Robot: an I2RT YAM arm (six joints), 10 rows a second.
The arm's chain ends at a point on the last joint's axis. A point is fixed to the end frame.
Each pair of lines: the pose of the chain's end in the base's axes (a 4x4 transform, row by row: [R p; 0 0 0 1], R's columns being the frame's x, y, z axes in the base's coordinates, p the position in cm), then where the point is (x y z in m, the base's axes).
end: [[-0.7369 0.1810 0.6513 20.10], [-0.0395 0.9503 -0.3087 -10.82], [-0.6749 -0.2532 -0.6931 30.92], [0 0 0 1]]
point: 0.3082 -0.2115 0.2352
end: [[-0.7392 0.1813 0.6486 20.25], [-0.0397 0.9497 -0.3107 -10.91], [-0.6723 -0.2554 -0.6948 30.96], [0 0 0 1]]
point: 0.3093 -0.2126 0.2354
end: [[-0.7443 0.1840 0.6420 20.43], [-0.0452 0.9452 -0.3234 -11.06], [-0.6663 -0.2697 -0.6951 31.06], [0 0 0 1]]
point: 0.3101 -0.2157 0.2371
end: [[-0.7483 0.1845 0.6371 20.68], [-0.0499 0.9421 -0.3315 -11.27], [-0.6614 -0.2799 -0.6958 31.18], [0 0 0 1]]
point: 0.3119 -0.2187 0.2387
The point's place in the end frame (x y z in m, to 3 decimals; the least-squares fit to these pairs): -0.025 -0.060 0.153
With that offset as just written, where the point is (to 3 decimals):
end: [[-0.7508 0.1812 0.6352 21.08], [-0.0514 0.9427 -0.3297 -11.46], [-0.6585 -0.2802 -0.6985 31.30], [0 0 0 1]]
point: 0.316 -0.220 0.239
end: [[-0.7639 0.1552 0.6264 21.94], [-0.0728 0.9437 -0.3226 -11.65], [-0.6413 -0.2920 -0.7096 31.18], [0 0 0 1]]
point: 0.325 -0.221 0.237
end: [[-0.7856 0.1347 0.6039 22.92], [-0.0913 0.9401 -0.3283 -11.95], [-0.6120 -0.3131 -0.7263 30.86], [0 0 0 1]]
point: 0.333 -0.224 0.232
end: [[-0.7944 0.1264 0.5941 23.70], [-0.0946 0.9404 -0.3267 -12.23], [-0.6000 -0.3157 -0.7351 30.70], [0 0 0 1]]
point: 0.340 -0.226 0.228
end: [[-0.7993 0.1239 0.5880 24.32], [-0.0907 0.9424 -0.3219 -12.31], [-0.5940 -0.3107 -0.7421 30.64], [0 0 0 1]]
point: 0.346 -0.227 0.226
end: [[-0.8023 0.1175 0.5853 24.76], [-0.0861 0.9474 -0.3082 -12.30], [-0.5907 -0.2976 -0.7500 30.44], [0 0 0 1]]
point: 0.350 -0.225 0.222
